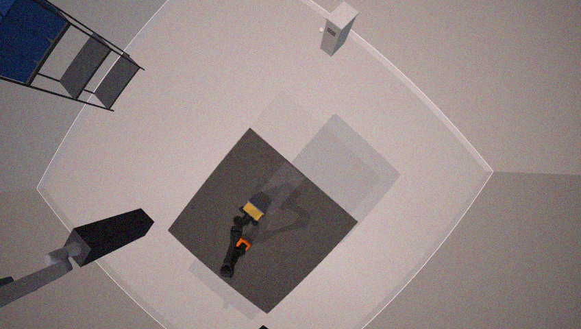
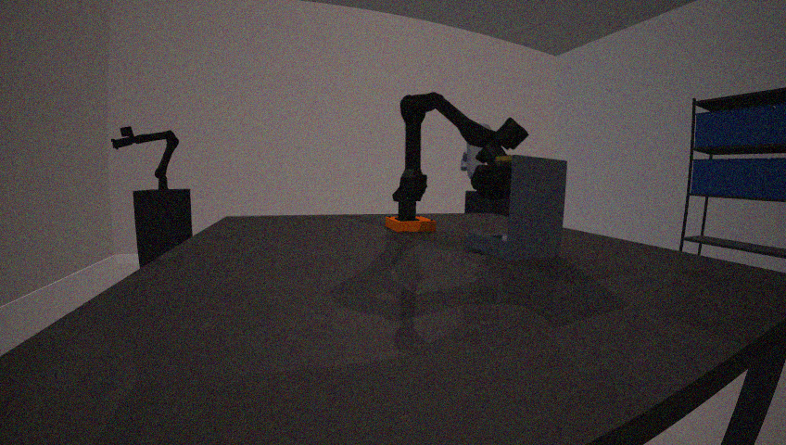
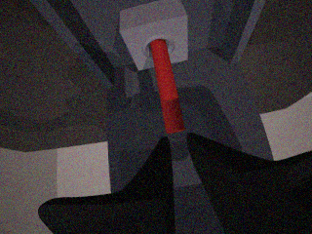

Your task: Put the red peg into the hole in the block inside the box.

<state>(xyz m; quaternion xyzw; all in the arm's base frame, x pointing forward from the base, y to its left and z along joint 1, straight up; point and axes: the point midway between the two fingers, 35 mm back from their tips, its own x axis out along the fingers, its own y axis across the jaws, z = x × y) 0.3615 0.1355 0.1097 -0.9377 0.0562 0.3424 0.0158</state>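
My gripper tip is now 100 mm below the yellow roof and 10 mm to the right of it. Round my gripper tip: red peg: 50 mm below.
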